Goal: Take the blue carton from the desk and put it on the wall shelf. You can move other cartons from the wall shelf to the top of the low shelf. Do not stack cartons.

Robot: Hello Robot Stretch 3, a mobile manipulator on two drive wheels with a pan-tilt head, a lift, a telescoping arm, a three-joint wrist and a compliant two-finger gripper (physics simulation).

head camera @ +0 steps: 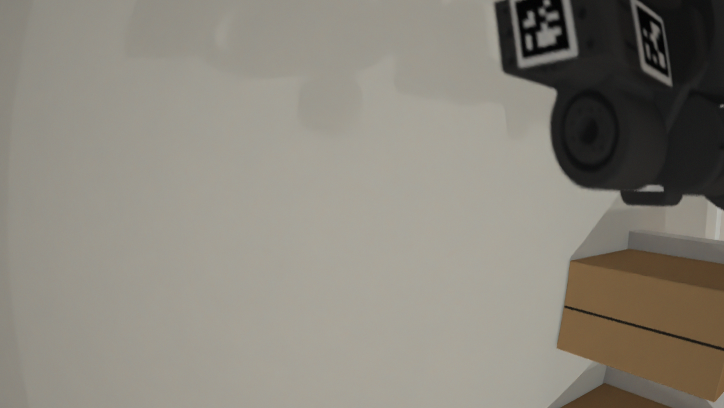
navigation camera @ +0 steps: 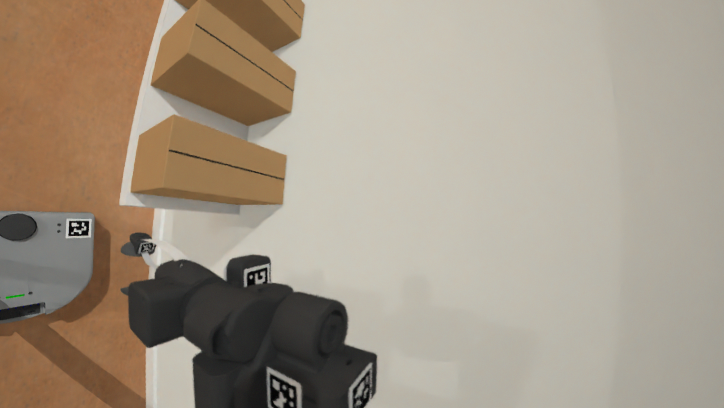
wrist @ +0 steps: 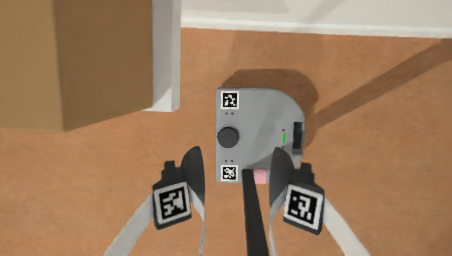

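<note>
The white wall shelf (head camera: pixel 668 245) (navigation camera: pixel 158 107) (wrist: pixel 166 90) carries brown cartons side by side, with gaps between them. The end carton (head camera: pixel 638 314) (navigation camera: pixel 222 169) (wrist: pixel 102 65) is nearest my gripper. A second carton (navigation camera: pixel 230 76) and part of a third carton (navigation camera: pixel 268 22) stand beyond it in the navigation view. My gripper (navigation camera: pixel 129 269) (wrist: pixel 236 166) points down just past the shelf's end, to the right of it in the wrist view. Its fingers are apart with nothing between them. In the head view the fingertips are out of frame. The blue carton, the desk and the low shelf do not show.
My grey wheeled base (navigation camera: pixel 50 263) (wrist: pixel 260 115) stands on the brown floor (navigation camera: pixel 65 101) (wrist: pixel 100 160), below the gripper. The pale wall (head camera: pixel 303 228) (navigation camera: pixel 455 152) is close beside the dark wrist (head camera: pixel 607 136) (navigation camera: pixel 227 314). The shelf's end corner lies close to the gripper.
</note>
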